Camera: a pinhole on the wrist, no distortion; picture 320 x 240 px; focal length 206.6 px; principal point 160.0 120.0 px. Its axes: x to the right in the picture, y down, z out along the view. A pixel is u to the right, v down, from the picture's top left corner.
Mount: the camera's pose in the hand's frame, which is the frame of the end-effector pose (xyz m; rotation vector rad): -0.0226 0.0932 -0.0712 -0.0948 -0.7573 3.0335
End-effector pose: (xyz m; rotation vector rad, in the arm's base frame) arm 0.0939 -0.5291 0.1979 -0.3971 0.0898 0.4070
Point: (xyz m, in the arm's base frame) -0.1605 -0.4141 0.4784
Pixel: 277.6 10.0
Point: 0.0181 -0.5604 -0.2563
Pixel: behind the camera
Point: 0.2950 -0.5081 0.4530
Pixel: 53.9 158.1
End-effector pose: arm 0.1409 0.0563 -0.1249 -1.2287 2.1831 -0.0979
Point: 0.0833 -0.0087 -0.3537
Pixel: outside the picture
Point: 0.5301 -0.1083 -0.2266
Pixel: 123.2 218.2
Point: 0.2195 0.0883 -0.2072
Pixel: 139.8 124.2
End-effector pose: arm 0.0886 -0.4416 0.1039 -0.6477 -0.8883 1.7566
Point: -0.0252 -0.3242 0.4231
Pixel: 64.1 185.3
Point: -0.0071 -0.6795 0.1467
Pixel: 301.6 41.6
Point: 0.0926 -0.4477 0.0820
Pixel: 108.7 218.7
